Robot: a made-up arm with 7 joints.
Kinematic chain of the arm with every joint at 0, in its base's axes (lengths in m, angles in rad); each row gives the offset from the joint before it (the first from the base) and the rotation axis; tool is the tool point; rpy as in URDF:
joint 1: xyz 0 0 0.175 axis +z
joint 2: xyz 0 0 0 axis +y
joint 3: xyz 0 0 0.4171 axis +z
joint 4: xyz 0.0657 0 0 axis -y
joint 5: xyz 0.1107 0 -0.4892 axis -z
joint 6: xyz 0 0 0 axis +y
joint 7: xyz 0.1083 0 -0.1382 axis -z
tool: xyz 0 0 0 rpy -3.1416 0 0
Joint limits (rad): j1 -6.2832..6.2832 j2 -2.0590..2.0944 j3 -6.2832..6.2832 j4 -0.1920..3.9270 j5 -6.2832..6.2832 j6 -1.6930..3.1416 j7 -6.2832..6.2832
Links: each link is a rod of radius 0.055 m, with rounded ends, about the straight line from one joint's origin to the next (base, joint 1, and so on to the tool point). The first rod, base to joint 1, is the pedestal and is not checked.
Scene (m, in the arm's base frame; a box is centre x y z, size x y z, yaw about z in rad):
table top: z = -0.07
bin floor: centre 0.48 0.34 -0.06 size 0.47 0.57 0.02 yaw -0
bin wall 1: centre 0.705 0.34 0.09 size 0.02 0.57 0.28 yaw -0
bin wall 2: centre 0.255 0.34 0.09 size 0.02 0.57 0.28 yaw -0
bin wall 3: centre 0.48 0.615 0.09 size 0.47 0.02 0.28 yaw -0
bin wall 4: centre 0.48 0.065 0.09 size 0.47 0.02 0.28 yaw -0
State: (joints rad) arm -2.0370 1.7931 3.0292 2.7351 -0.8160 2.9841 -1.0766
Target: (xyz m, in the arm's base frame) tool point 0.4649 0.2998 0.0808
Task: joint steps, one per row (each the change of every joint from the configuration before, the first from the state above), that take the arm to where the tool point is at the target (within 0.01 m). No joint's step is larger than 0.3 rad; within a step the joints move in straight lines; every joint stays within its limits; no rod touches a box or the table.
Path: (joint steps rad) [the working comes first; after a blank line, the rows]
Joints at the target: -2.3479 -0.6410 3.0775 1.2760 -0.5437 2.3980 -1.0766
Straight joint move there: clear.

1: -0.0345 -0.2705 0.0054 -0.1621 0.0303 -0.0651 0.0000
2: -0.0346 -0.2704 0.0053 -0.1621 0.0302 -0.0652 0.0000
3: -0.0345 -0.2705 0.0054 -0.1622 0.0303 -0.0651 0.0000
4: -0.0346 -0.2704 0.0054 -0.1621 0.0302 -0.0651 0.0000
5: -0.0345 -0.2705 0.0053 -0.1621 0.0303 -0.0651 0.0000
6: -0.0346 -0.2704 0.0054 -0.1621 0.0302 -0.0652 0.0000
7: -0.0345 -0.2705 0.0054 -0.1622 0.0303 -0.0651 0.0000
8: -0.0346 -0.2704 0.0053 -0.1621 0.0302 -0.0651 0.0000
9: -0.0345 -0.2705 0.0054 -0.1621 0.0303 -0.0651 0.0000

